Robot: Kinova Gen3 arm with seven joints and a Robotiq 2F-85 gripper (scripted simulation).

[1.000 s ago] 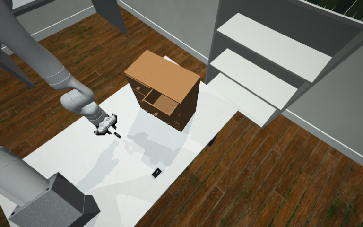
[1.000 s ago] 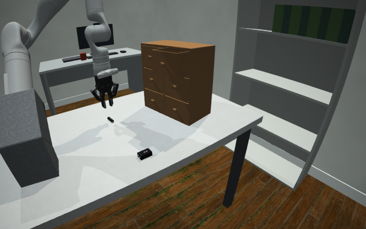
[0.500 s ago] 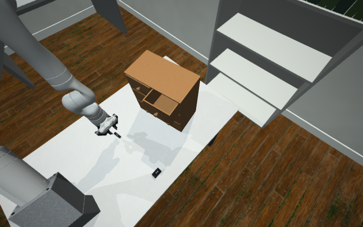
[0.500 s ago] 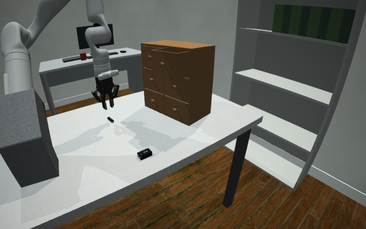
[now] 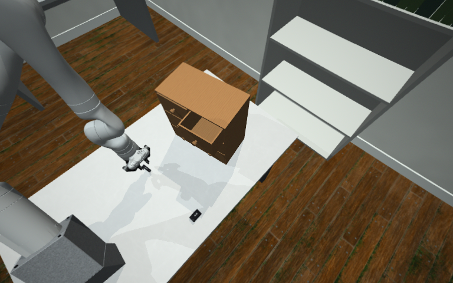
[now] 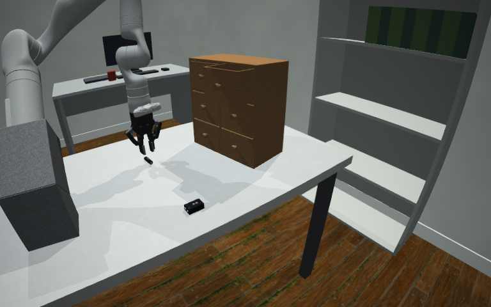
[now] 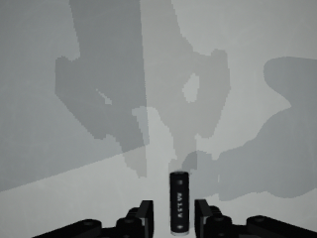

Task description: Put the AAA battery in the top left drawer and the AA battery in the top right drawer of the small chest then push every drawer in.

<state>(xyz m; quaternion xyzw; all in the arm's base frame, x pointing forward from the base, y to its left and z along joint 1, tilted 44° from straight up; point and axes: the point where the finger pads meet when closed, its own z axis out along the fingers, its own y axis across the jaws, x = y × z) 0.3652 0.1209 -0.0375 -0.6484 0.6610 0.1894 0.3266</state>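
Now: the black AA battery 5 cm below my hand. The rest, counted from my hand: blue AAA battery 28 cm ahead, 18 cm above, 7 cm to the right; black box 32 cm to the right, 5 cm below, 2 cm behind.
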